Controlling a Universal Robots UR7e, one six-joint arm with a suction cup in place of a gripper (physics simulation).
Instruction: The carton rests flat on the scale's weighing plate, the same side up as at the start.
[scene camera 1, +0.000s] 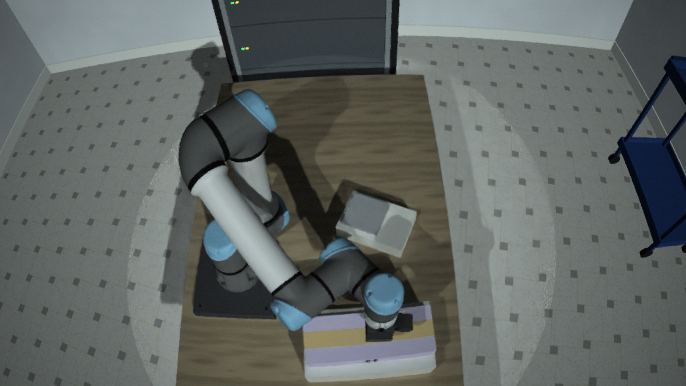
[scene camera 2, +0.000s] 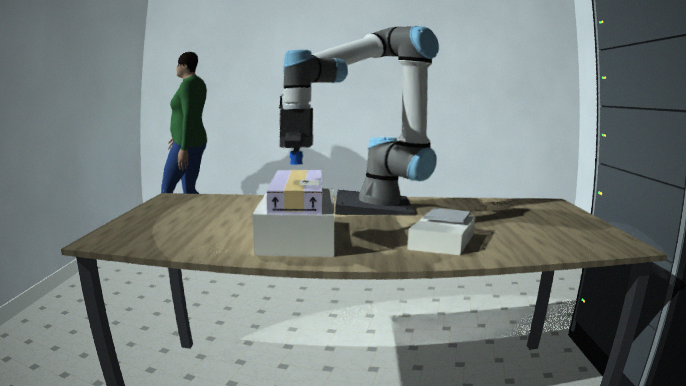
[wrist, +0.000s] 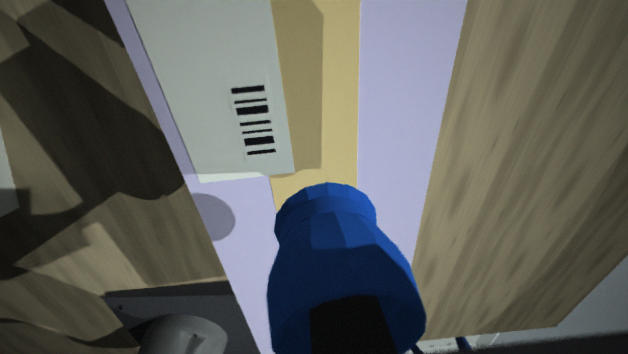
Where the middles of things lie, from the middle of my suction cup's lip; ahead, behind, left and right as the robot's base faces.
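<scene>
From my suction cup, the lilac carton (scene camera 1: 334, 340) is 2 cm behind and 9 cm below, and going by their middles it's the nearest to my suction cup of the things named here. The white scale (scene camera 1: 384, 226) is 10 cm ahead of my suction cup, 40 cm to the left of it and 18 cm below it; measured to their middles, that scale is the farthest from my suction cup of the things named here. There's also the white block (scene camera 2: 308, 235), 2 cm behind my suction cup and 17 cm below it.
</scene>
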